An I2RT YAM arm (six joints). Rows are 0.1 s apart.
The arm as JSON. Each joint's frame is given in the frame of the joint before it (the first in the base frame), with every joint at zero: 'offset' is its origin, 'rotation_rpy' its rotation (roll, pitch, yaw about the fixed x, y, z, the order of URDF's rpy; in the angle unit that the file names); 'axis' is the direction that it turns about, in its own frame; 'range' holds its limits. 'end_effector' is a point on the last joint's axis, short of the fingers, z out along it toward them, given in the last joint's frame.
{
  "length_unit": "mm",
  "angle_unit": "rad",
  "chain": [
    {
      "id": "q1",
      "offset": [
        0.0,
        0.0,
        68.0
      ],
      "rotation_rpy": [
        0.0,
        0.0,
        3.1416
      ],
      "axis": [
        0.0,
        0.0,
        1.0
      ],
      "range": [
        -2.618,
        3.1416
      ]
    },
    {
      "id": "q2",
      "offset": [
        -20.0,
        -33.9,
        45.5
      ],
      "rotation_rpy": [
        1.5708,
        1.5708,
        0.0
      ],
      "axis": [
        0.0,
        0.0,
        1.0
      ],
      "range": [
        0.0,
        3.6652
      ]
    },
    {
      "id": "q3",
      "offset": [
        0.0,
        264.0,
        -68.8
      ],
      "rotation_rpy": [
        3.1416,
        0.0,
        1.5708
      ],
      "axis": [
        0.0,
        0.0,
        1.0
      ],
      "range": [
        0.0,
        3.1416
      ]
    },
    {
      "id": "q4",
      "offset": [
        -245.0,
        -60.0,
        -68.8
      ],
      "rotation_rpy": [
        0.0,
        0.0,
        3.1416
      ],
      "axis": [
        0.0,
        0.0,
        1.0
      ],
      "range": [
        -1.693,
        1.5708
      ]
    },
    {
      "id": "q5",
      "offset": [
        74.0,
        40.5,
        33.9
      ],
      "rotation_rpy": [
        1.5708,
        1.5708,
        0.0
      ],
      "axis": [
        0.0,
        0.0,
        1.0
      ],
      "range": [
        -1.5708,
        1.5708
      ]
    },
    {
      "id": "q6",
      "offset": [
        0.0,
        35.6,
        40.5
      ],
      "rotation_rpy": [
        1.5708,
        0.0,
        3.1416
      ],
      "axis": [
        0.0,
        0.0,
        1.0
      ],
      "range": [
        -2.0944,
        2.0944
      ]
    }
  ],
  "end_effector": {
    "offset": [
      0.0,
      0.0,
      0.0
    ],
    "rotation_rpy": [
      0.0,
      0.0,
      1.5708
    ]
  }
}
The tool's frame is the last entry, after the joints.
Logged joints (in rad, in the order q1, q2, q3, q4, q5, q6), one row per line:
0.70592, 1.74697, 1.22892, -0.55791, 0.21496, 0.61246
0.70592, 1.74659, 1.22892, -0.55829, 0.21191, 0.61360
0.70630, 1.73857, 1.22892, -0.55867, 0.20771, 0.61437
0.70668, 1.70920, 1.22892, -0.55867, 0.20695, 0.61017
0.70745, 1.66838, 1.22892, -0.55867, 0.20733, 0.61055
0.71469, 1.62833, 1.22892, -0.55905, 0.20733, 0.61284
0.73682, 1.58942, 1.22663, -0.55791, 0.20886, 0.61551
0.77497, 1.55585, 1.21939, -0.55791, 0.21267, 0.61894
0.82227, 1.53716, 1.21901, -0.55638, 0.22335, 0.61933
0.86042, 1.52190, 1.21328, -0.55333, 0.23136, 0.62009
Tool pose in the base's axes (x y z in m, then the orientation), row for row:
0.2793, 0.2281, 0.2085, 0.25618, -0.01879, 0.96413, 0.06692
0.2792, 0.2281, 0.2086, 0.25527, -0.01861, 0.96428, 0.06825
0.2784, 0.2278, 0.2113, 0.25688, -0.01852, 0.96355, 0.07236
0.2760, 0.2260, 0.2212, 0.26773, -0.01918, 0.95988, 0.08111
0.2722, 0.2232, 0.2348, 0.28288, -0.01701, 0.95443, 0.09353
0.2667, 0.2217, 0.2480, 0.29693, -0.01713, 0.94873, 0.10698
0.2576, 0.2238, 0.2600, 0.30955, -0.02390, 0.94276, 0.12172
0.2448, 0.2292, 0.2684, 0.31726, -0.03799, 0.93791, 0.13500
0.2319, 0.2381, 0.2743, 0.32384, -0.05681, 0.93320, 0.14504
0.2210, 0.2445, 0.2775, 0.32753, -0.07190, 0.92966, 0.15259
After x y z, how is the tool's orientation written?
As a quaternion, w x y z.
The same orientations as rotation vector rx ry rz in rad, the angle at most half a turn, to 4 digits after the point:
-0.0510, 2.6167, 0.1816
-0.0505, 2.6183, 0.1853
-0.0502, 2.6142, 0.1963
-0.0517, 2.5898, 0.2188
-0.0455, 2.5554, 0.2504
-0.0455, 2.5222, 0.2844
-0.0631, 2.4907, 0.3216
-0.1000, 2.4685, 0.3553
-0.1490, 2.4482, 0.3805
-0.1883, 2.4345, 0.3996

